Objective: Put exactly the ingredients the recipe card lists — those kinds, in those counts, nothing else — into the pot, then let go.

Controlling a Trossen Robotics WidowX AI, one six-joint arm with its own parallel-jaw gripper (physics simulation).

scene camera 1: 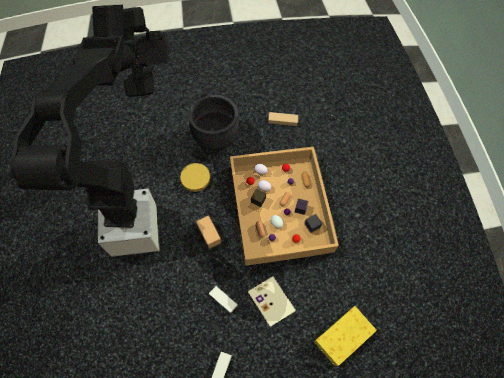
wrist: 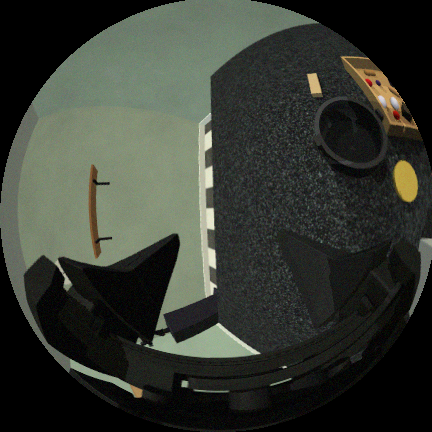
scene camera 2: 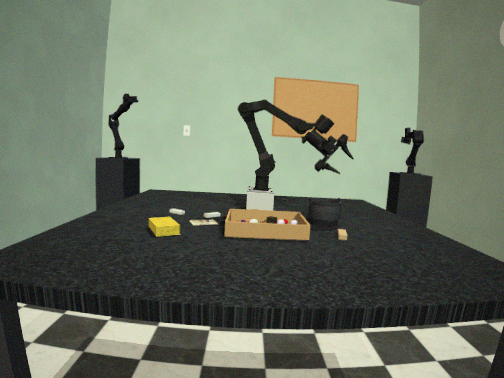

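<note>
My gripper is open and empty, high above the table beyond the pot. The dark round pot stands upright; no ingredient shows in it. The wooden tray holds two white eggs, a pale green egg, three red balls, three small purple balls, three brown sausage shapes and three dark cubes. The recipe card shows small pictures and dots, too blurred to read surely.
A yellow disc lies between the pot and arm base. One wooden block lies beyond the tray, another beside it. Two white blocks and a yellow sponge lie near the card.
</note>
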